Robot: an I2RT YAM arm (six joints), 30 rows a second.
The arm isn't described. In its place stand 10 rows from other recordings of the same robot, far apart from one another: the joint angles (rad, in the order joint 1, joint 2, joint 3, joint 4, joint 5, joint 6), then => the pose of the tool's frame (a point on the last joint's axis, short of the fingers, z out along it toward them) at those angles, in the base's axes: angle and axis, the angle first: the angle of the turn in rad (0 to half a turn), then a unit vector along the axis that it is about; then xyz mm.
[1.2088, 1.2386, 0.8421, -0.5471, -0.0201, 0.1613] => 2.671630, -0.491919, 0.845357, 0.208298, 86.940, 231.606, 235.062
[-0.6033, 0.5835, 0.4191, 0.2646, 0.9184, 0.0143] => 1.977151, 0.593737, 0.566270, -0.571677, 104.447, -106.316, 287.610
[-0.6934, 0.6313, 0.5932, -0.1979, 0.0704, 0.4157] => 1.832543, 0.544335, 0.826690, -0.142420, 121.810, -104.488, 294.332
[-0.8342, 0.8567, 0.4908, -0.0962, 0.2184, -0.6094] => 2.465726, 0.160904, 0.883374, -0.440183, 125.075, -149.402, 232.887
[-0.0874, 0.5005, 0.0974, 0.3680, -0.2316, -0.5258] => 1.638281, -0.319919, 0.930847, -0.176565, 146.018, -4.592, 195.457
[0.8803, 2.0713, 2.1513, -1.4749, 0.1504, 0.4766] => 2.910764, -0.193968, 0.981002, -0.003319, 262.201, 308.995, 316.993
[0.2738, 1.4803, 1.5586, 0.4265, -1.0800, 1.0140] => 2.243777, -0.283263, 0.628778, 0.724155, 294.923, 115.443, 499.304
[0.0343, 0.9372, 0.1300, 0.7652, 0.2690, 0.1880] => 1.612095, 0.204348, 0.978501, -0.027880, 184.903, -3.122, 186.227
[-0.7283, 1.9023, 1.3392, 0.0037, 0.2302, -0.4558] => 2.440863, 0.184360, 0.908639, -0.374681, 320.895, -297.078, 225.417
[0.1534, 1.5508, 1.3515, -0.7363, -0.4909, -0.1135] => 2.535853, -0.207253, 0.946296, 0.248131, 322.854, 66.900, 302.916
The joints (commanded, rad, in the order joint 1, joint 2, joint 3, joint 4, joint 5, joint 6), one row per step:
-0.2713, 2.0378, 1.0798, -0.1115, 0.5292, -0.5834
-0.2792, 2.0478, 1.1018, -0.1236, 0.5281, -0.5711
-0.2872, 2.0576, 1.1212, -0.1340, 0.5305, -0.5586
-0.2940, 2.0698, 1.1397, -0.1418, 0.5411, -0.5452
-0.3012, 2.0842, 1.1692, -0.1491, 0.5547, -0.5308
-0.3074, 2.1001, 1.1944, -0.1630, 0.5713, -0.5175
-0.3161, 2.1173, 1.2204, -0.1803, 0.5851, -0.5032
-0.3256, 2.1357, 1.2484, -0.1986, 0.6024, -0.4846
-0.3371, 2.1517, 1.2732, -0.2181, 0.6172, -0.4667
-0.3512, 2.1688, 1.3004, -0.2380, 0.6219, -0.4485
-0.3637, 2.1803, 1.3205, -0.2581, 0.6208, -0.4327
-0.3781, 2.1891, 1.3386, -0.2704, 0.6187, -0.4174
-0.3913, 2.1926, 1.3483, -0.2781, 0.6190, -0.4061
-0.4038, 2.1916, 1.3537, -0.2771, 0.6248, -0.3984
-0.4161, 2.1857, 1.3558, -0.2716, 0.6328, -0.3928
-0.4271, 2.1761, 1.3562, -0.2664, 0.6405, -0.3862
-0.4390, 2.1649, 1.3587, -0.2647, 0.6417, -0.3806
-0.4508, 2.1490, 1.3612, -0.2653, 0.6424, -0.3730
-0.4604, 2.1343, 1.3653, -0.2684, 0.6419, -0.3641
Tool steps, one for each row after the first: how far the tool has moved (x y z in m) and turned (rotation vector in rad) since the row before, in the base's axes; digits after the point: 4 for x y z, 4 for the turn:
0.0032, -0.0040, 0.0011, 0.0042, -0.0075, -0.0167
0.0026, -0.0040, 0.0006, 0.0014, -0.0062, -0.0186
0.0025, -0.0038, -0.0002, -0.0052, -0.0040, -0.0220
0.0050, -0.0049, 0.0017, -0.0102, -0.0129, -0.0245
0.0033, -0.0042, -0.0002, -0.0094, 0.0003, -0.0241
0.0028, -0.0050, -0.0008, -0.0059, 0.0026, -0.0258
0.0028, -0.0056, -0.0008, -0.0082, 0.0009, -0.0312
0.0017, -0.0060, -0.0008, -0.0059, 0.0025, -0.0313
0.0018, -0.0070, -0.0008, 0.0021, -0.0016, -0.0294
0.0005, -0.0057, -0.0005, 0.0071, -0.0002, -0.0235
0.0003, -0.0066, 0.0004, 0.0047, -0.0081, -0.0247
-0.0010, -0.0057, 0.0007, 0.0016, -0.0061, -0.0216
-0.0011, -0.0055, 0.0019, -0.0069, -0.0100, -0.0207
-0.0015, -0.0053, 0.0033, -0.0114, -0.0134, -0.0199
-0.0017, -0.0047, 0.0044, -0.0118, -0.0156, -0.0192
-0.0017, -0.0049, 0.0053, -0.0069, -0.0175, -0.0164
-0.0019, -0.0047, 0.0072, -0.0075, -0.0212, -0.0175
-0.0015, -0.0039, 0.0070, -0.0057, -0.0206, -0.0155

